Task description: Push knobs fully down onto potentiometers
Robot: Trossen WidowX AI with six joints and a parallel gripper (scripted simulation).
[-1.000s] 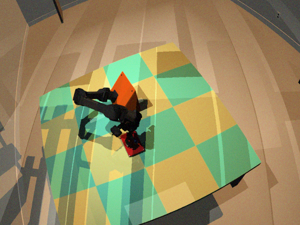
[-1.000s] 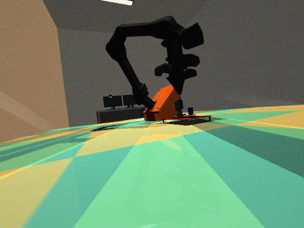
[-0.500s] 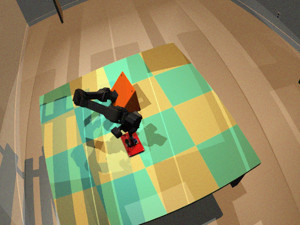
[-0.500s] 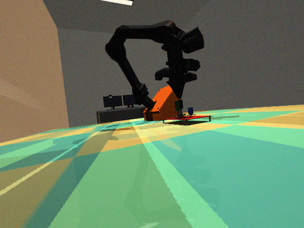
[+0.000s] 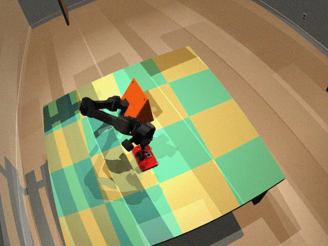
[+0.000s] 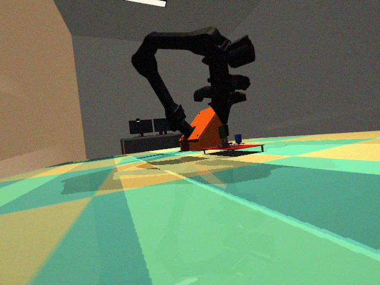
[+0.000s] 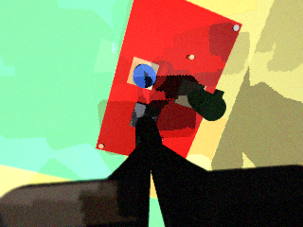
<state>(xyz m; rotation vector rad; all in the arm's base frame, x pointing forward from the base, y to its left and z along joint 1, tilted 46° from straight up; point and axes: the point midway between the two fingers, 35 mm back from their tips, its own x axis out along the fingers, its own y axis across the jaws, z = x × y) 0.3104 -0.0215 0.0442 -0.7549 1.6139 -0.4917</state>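
Right now my gripper tip is 40 mm to the left of the green knob, 30 mm short of it and 20 mm above it. The rest, counted from my gripper tip: black knob: 40 mm below.
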